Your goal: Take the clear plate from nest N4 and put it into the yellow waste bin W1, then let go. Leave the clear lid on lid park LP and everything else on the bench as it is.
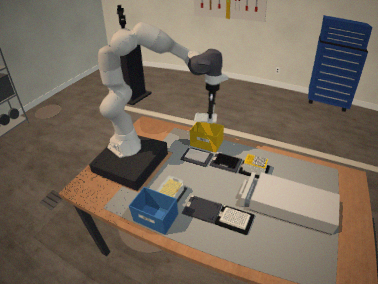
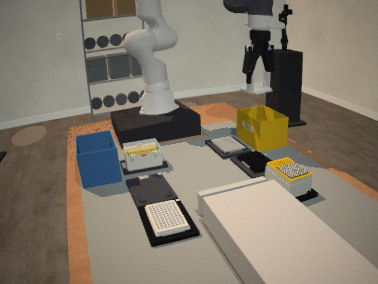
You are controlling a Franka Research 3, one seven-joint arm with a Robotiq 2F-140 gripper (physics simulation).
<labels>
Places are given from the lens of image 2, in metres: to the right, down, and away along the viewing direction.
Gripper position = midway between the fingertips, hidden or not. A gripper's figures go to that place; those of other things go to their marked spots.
my gripper (image 2: 258,91): 0.26, -0.19, 1.10
pale instrument (image 2: 257,224): 0.14, 0.17, 0.62
white well plate (image 2: 166,218): -0.06, 0.19, 0.76
yellow-topped tip box (image 2: 291,176): 0.28, 0.10, 0.81
The marked spots on the pale instrument and the yellow-topped tip box are 0.25 m apart.
</labels>
